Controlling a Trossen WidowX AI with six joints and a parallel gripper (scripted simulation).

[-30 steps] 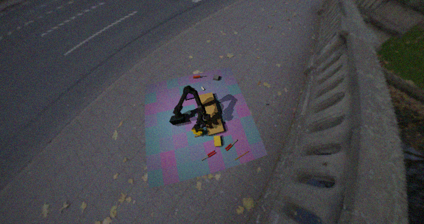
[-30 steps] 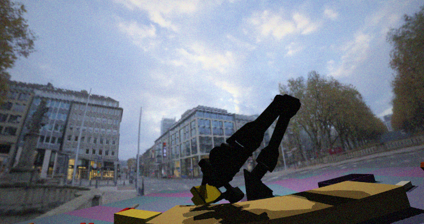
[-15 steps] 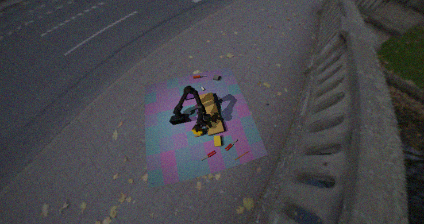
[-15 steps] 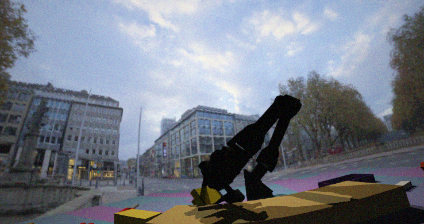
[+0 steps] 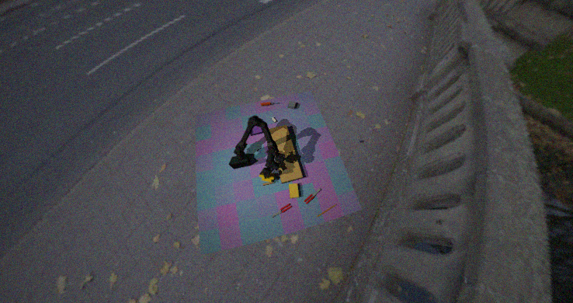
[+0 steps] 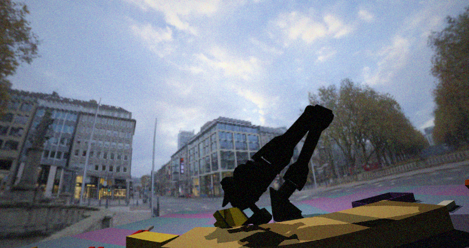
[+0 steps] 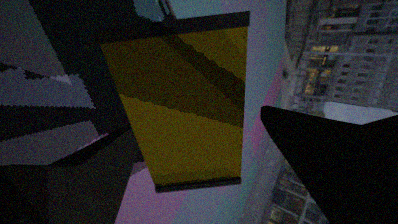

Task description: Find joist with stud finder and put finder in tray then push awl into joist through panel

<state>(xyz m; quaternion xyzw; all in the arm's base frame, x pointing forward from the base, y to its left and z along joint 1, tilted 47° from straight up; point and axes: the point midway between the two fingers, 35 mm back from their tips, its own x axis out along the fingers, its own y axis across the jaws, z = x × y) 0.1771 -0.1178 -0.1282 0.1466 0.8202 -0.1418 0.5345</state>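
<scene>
The yellow stud finder lies 20 mm behind my gripper tip, 10 mm to the right of it and 20 mm below it. The rest, counted from my gripper tip: yellow block: 170 mm ahead, 180 mm to the right, 30 mm below; then purple tray: 10 mm ahead, 510 mm to the left, 30 mm below; then awl: 20 mm ahead, 60 mm to the right, 40 mm below.
</scene>
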